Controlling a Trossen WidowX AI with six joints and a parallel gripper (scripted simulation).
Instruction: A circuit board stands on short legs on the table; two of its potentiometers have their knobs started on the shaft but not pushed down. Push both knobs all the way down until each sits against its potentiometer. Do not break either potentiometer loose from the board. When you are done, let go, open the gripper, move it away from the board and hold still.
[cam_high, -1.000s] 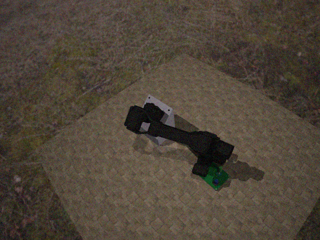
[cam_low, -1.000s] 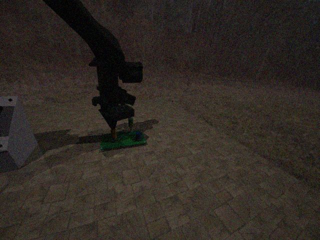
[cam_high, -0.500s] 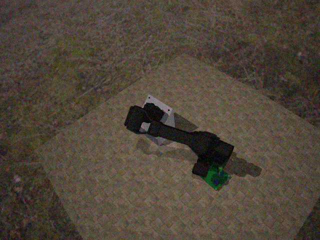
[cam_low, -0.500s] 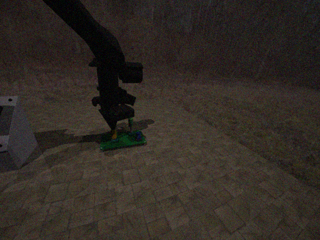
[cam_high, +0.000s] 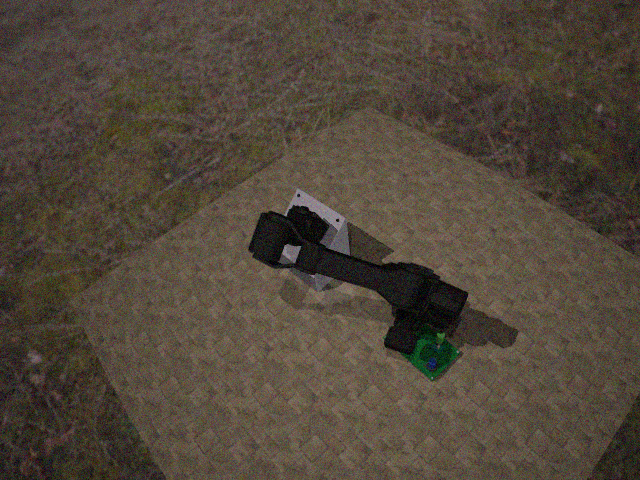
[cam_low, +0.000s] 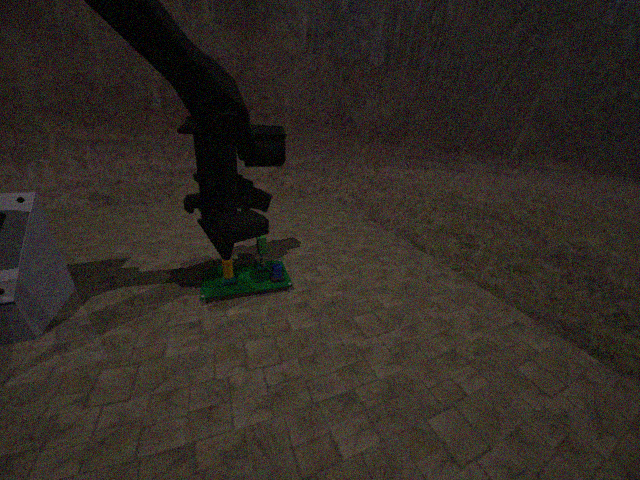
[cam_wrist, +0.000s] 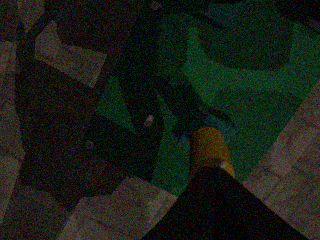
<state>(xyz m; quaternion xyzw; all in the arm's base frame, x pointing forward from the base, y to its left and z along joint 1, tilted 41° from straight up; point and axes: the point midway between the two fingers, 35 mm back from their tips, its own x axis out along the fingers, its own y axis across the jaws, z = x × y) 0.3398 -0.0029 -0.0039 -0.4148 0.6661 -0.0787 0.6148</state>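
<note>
My gripper tip is 1 cm above the orange knob.
</note>
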